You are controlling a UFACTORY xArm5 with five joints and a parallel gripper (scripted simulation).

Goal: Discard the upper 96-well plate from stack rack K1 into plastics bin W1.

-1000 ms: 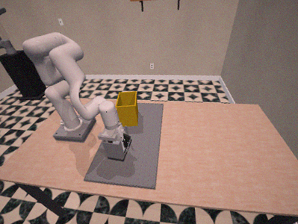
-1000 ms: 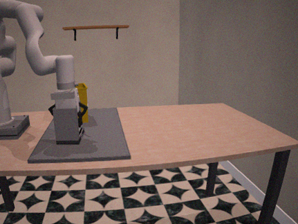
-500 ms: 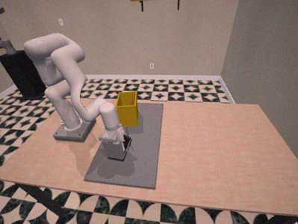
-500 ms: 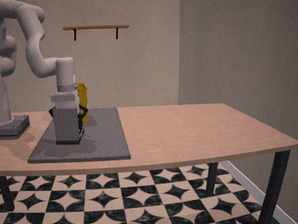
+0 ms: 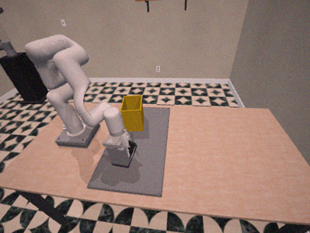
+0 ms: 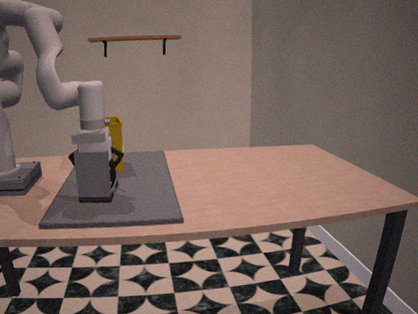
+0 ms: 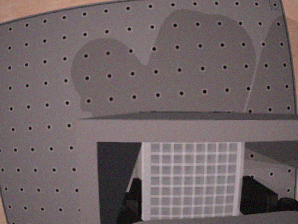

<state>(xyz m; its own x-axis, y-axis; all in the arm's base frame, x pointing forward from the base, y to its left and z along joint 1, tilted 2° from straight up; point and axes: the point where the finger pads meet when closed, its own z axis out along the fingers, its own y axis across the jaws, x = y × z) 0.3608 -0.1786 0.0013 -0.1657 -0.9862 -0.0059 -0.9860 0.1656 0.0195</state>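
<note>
Now: hand 10 mm above the white 96-well plate. The rest, counted from my hand: yellow plastics bin 20 mm ahead, 290 mm to the left, 40 mm above.
</note>
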